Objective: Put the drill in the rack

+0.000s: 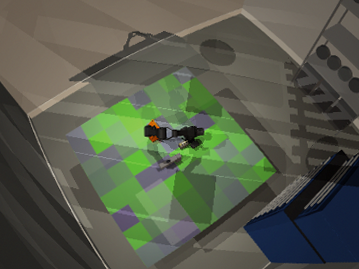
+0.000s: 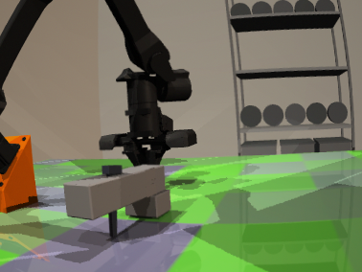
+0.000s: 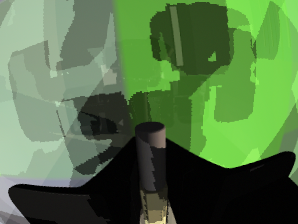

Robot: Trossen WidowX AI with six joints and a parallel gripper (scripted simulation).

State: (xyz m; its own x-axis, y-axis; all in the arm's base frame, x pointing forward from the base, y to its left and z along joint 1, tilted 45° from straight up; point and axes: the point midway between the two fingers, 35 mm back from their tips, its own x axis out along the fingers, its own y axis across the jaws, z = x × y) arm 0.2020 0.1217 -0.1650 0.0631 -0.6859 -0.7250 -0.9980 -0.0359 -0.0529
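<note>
The drill lies 40 mm to the right of my gripper tip and 40 mm above it. The rest, counted from my gripper tip: rack: 50 mm to the right, 10 mm above; then block: 220 mm to the right, 70 mm ahead, 40 mm above; then key: 250 mm to the right, 70 mm ahead, 40 mm above.
</note>
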